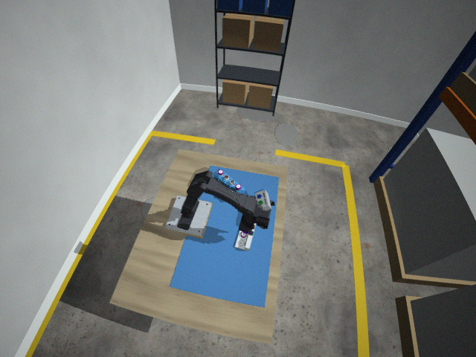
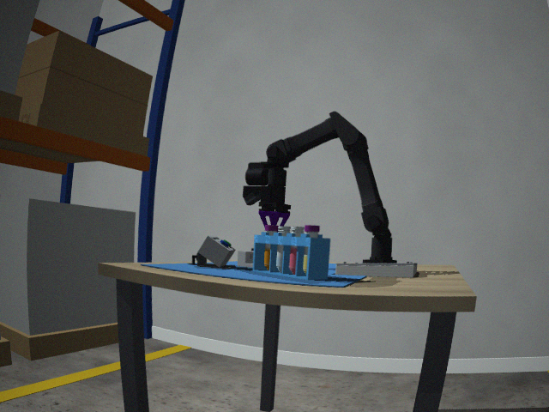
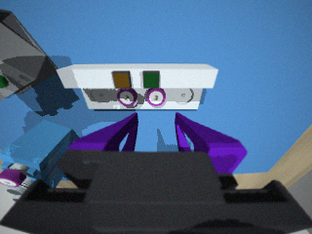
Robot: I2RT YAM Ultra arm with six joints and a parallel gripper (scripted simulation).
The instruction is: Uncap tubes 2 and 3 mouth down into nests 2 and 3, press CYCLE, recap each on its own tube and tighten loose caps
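The green key lies 21 cm to the left of my hand, 4 cm below it and 4 cm ahead of it. Also, from my hand: grey key desk (23 cm to the left, 5 cm below, 5 cm ahead); then blue key (25 cm to the left, 4 cm below, 2 cm ahead).
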